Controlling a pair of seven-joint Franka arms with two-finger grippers.
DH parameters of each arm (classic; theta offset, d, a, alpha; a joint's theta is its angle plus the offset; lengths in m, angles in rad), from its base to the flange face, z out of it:
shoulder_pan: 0 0.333 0 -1.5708
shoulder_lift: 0 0 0 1.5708
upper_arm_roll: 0 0.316 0.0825 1.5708
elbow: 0 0 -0.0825 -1.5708
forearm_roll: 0 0.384 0 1.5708
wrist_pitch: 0 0 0.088 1.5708
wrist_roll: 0 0.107 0 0
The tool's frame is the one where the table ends.
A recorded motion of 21 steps. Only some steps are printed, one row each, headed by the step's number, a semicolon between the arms.
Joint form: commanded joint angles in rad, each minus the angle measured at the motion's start. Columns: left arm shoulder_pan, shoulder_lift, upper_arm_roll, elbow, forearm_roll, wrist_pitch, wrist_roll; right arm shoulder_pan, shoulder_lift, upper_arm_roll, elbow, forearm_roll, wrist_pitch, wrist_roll.
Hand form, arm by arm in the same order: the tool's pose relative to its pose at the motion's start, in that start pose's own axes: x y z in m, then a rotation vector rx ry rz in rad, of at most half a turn. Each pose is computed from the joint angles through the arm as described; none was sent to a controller.
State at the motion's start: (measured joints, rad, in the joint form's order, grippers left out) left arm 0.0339 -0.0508 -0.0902 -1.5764 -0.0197 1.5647 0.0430; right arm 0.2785 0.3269 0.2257 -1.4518 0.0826 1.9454 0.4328
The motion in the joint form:
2: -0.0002 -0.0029 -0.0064 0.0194 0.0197 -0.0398 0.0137; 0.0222 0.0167 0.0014 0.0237 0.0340 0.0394 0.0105
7: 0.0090 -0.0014 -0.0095 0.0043 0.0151 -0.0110 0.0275; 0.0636 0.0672 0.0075 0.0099 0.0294 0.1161 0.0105
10: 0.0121 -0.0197 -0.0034 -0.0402 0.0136 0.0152 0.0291; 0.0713 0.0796 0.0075 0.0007 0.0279 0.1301 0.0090
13: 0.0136 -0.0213 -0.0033 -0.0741 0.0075 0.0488 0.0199; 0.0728 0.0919 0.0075 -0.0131 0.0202 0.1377 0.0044
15: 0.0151 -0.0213 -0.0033 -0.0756 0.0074 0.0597 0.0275; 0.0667 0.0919 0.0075 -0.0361 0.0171 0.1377 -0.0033
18: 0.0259 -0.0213 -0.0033 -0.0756 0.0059 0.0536 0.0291; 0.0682 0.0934 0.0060 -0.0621 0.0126 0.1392 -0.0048
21: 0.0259 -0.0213 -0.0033 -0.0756 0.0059 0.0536 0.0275; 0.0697 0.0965 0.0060 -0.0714 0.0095 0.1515 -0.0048
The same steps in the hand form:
2: -0.0047 0.0019 -0.0072 0.0192 -0.0186 0.0200; 0.0009 -0.0187 -0.0013 0.0543 0.0219 0.0021
7: -0.0015 -0.0011 -0.0018 0.0154 -0.0062 0.0279; -0.0038 -0.0432 0.0370 0.0697 0.0217 -0.0319
10: -0.0054 -0.0055 0.0068 0.0156 -0.0062 0.0201; -0.0056 -0.0461 0.0493 0.0672 0.0135 -0.0380
13: -0.0035 -0.0060 0.0191 0.0098 -0.0045 0.0089; -0.0067 -0.0440 0.0638 0.0542 -0.0003 -0.0441
15: -0.0024 -0.0069 0.0188 0.0104 0.0048 0.0150; -0.0085 -0.0373 0.0739 0.0402 -0.0176 -0.0459
18: -0.0034 -0.0125 0.0193 0.0089 -0.0011 0.0057; -0.0132 -0.0338 0.0869 0.0239 -0.0385 -0.0479
21: -0.0034 -0.0125 0.0193 0.0089 -0.0011 0.0041; -0.0141 -0.0335 0.0923 0.0216 -0.0376 -0.0495

